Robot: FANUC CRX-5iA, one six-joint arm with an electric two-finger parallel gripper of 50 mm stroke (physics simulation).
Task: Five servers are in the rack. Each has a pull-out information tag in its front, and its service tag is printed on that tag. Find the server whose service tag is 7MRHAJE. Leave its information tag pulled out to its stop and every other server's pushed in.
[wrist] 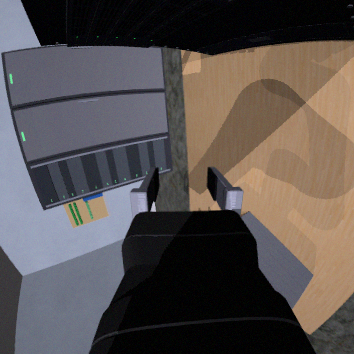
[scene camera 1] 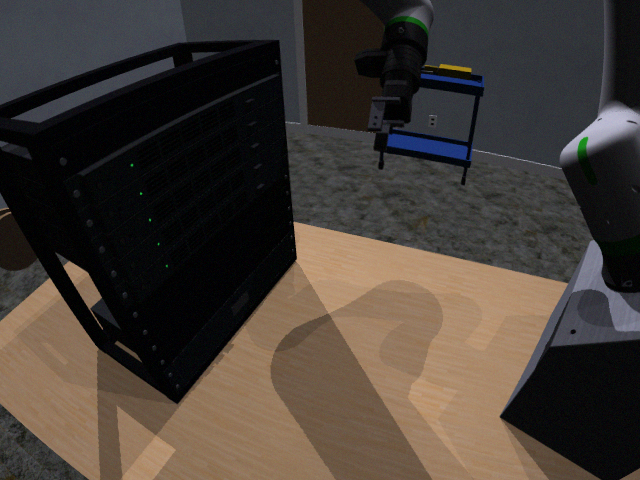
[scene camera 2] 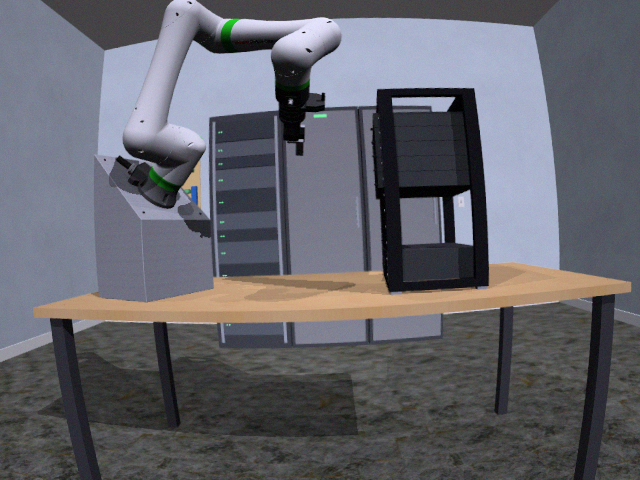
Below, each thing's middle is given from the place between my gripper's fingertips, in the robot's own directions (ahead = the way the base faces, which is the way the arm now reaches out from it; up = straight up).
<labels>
Right now the black rack (scene camera 1: 150, 188) is 410 mm ahead of my hand, 10 mm to the left of it and 150 mm below it.
</labels>
